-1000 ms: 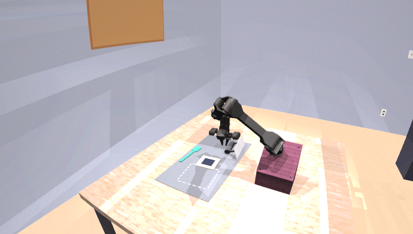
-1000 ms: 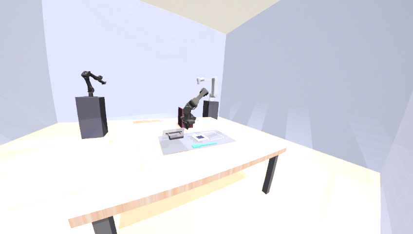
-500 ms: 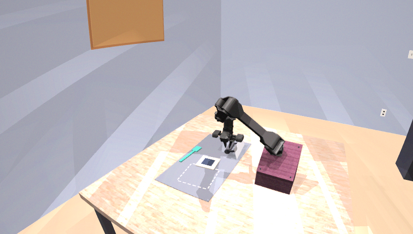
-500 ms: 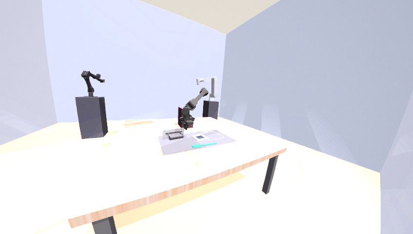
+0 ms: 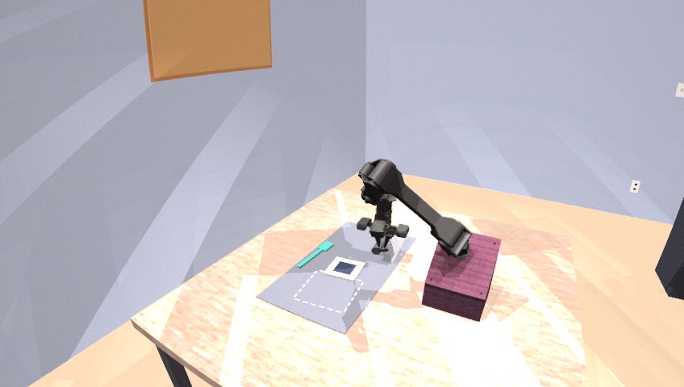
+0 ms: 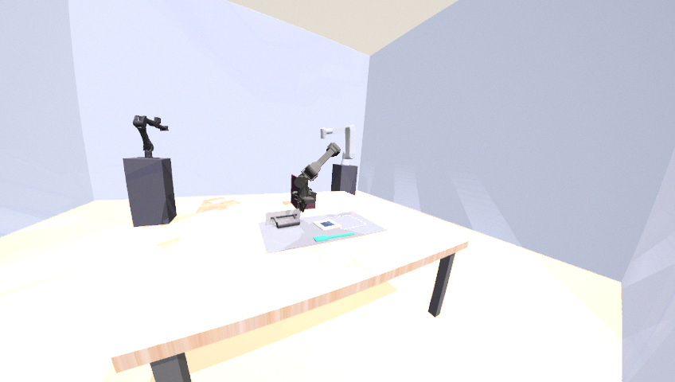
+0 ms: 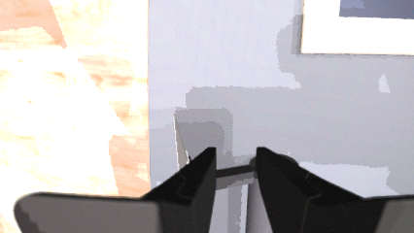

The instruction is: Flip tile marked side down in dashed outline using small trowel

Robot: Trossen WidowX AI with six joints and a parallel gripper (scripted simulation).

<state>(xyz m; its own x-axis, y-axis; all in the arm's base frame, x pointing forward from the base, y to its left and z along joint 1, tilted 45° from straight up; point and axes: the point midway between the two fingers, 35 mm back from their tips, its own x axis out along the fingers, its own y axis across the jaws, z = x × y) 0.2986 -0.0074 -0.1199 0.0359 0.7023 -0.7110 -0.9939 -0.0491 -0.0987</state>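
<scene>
Right now my gripper tip is 1 cm short of the small trowel, 7 cm to the left of it and 3 cm above it. The rest, counted from my gripper tip: grey mat 10 cm ahead, 9 cm to the left, 8 cm below; white tile 10 cm ahead, 12 cm to the left, 6 cm below; teal flat tool 24 cm ahead, 7 cm to the left, 6 cm below.
</scene>
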